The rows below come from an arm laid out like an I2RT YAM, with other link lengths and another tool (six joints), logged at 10 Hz.
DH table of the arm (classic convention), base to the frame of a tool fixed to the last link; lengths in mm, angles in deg. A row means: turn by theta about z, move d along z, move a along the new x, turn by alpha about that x. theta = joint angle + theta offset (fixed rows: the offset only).
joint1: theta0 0  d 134.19  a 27.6  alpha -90
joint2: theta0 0  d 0  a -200.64  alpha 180
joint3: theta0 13.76  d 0  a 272.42  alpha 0
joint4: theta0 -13.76  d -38.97  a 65.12  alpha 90
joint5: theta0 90  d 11.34  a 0  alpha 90
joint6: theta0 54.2  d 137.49  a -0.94  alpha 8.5
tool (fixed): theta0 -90  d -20.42  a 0  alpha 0
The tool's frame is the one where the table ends.
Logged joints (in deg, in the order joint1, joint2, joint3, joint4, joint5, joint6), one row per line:
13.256 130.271 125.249 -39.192 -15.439 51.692
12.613 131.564 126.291 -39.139 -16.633 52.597
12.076 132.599 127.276 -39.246 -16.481 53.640
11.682 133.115 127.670 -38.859 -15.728 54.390
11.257 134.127 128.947 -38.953 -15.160 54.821
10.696 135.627 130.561 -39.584 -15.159 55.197
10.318 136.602 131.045 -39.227 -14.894 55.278
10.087 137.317 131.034 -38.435 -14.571 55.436
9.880 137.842 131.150 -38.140 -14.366 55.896
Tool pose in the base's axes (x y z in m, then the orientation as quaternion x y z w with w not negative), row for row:
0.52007 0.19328 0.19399 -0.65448 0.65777 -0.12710 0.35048
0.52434 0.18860 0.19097 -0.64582 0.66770 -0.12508 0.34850
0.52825 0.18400 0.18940 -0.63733 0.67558 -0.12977 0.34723
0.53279 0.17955 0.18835 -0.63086 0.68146 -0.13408 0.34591
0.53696 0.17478 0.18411 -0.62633 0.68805 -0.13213 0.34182
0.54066 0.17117 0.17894 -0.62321 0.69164 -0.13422 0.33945
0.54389 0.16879 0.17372 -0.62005 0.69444 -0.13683 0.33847
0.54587 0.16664 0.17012 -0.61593 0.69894 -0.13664 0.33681
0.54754 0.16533 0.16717 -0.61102 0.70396 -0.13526 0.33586
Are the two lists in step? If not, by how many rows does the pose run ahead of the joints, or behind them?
The pose runs 1 row ahead of the joints: the pose in row i belongs to the joints in row i + 1.
